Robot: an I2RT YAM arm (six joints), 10 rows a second.
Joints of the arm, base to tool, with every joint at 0 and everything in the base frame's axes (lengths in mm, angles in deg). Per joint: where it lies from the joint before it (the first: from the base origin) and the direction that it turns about. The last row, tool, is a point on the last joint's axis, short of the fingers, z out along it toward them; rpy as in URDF.
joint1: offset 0 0 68 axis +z
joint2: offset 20 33.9 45.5 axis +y
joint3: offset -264 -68.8 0 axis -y
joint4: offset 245 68.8 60 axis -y
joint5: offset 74 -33.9 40.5 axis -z
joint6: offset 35.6 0 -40.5 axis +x
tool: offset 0 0 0 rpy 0 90 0
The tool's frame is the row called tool.
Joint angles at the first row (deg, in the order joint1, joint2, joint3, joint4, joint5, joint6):
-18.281 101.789 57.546 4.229 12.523 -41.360
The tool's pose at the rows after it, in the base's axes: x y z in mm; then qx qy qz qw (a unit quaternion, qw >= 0):
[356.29, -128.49, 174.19, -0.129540, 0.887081, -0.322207, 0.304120]
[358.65, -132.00, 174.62, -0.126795, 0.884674, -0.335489, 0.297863]
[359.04, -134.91, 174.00, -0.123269, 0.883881, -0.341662, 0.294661]
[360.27, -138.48, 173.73, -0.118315, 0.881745, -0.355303, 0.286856]
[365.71, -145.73, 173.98, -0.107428, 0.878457, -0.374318, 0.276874]
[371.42, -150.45, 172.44, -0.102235, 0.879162, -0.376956, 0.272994]
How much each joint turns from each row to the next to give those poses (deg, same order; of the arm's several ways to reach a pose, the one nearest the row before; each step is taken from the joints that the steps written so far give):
-0.088 0.826 0.652 1.059 3.225 -1.152
-0.260 0.647 0.731 0.336 1.433 -0.726
-0.338 0.354 0.197 0.352 0.625 -0.248
-0.300 0.552 0.458 0.425 1.629 -0.576
-0.538 1.540 1.773 0.367 2.324 -0.497
-0.321 1.567 1.750 -0.352 0.466 0.163

